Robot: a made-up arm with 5 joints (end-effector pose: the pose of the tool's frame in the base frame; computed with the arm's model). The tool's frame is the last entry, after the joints. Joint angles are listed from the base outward.
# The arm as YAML. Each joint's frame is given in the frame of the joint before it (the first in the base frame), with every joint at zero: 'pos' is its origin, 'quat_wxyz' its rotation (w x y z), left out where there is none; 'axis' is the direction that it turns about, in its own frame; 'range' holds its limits. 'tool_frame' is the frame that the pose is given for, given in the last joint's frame.
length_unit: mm
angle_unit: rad
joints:
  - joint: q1
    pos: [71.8, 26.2, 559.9]
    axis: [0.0, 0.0, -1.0]
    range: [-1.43, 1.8]
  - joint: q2
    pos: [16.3, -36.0, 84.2]
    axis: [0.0, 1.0, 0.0]
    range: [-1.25, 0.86]
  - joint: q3
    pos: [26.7, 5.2, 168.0]
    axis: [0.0, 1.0, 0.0]
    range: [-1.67, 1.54]
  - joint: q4
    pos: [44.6, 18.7, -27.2]
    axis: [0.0, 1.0, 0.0]
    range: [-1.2, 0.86]
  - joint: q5
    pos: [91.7, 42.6, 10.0]
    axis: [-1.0, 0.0, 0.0]
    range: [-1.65, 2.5]
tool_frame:
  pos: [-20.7, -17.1, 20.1]
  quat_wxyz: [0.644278, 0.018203, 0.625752, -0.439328]
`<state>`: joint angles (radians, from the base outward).
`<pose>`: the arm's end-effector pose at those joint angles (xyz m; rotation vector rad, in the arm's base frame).
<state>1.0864 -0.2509 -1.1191 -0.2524 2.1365</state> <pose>0.1306 0.0360 0.9219 0.0208 0.8826 2.2867</pose>
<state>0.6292 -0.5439 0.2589 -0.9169 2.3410</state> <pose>0.1219 0.0601 0.8573 0.4143 0.7140 2.6761</pose>
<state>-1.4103 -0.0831 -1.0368 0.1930 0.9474</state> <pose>0.0493 0.1180 0.9202 0.0060 0.1601 -0.2304</pose>
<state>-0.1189 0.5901 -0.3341 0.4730 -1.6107</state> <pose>0.2849 0.0628 0.6780 1.2906 2.5542 -0.0714</pose>
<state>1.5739 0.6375 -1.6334 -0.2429 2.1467</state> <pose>0.1279 -0.1693 0.8573 0.4623 0.4169 1.9580</pose>
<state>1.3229 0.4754 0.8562 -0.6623 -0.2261</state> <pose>0.1232 -0.1390 0.7076 1.4766 2.0655 -1.5969</pose>
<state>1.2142 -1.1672 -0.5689 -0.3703 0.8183</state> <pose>0.0419 0.2025 0.8257 0.5076 -1.4352 -2.2142</pose>
